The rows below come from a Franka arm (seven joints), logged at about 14 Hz.
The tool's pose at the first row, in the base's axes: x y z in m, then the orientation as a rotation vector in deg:
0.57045 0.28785 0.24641 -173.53 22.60 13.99
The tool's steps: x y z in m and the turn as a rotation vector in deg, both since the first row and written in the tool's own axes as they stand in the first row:
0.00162 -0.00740 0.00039 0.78 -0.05 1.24
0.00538 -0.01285 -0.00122 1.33 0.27 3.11
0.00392 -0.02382 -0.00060 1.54 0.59 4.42
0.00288 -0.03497 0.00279 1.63 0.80 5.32
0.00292 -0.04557 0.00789 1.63 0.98 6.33
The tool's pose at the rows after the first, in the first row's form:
0.57386 0.29462 0.24617 -172.59 24.48 13.93
0.57911 0.29878 0.24743 -171.85 27.33 13.42
0.58048 0.30978 0.24768 -171.49 29.32 12.97
0.58189 0.32111 0.24515 -171.28 30.70 12.68
0.58394 0.33182 0.24071 -171.13 32.23 12.47

